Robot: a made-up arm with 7 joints.
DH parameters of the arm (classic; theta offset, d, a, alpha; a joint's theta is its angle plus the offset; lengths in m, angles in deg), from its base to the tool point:
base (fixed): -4.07 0 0 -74.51
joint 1: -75.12 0.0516 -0.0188 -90
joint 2: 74 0 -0.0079 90
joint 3: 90 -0.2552 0.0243 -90
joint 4: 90 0.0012 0.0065 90
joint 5: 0 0.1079 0 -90
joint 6: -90 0 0.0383 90
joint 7: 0 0 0 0
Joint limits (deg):
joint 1: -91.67..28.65
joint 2: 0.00..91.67
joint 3: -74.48..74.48
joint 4: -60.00..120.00
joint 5: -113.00..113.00
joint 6: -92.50..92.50
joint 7: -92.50..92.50
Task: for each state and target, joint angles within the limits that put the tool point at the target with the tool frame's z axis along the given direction. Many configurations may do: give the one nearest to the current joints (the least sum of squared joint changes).
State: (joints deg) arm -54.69 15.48 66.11 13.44 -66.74 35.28 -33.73
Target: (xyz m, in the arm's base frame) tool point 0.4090 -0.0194 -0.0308 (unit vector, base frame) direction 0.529 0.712 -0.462
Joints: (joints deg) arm -91.66 0.00 51.73 64.57 -86.40 29.67 -33.73
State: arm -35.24 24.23 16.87 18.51 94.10 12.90 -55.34
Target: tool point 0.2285 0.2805 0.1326 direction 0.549 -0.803 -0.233
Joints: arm -71.74 67.09 22.60 11.82 73.84 -6.74 -55.34
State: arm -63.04 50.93 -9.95 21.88 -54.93 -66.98 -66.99
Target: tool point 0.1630 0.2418 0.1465 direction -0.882 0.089 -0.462
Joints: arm -66.18 85.25 0.30 -3.14 -50.94 -63.01 -66.99
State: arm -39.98 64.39 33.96 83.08 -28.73 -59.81 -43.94
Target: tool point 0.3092 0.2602 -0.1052 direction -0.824 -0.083 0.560
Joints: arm -57.62 35.96 25.77 55.31 -39.33 -50.60 -43.94
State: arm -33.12 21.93 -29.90 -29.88 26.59 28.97 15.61
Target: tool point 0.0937 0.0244 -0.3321 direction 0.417 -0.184 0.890
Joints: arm -3.99 4.25 -21.21 16.61 0.59 -0.72 15.61
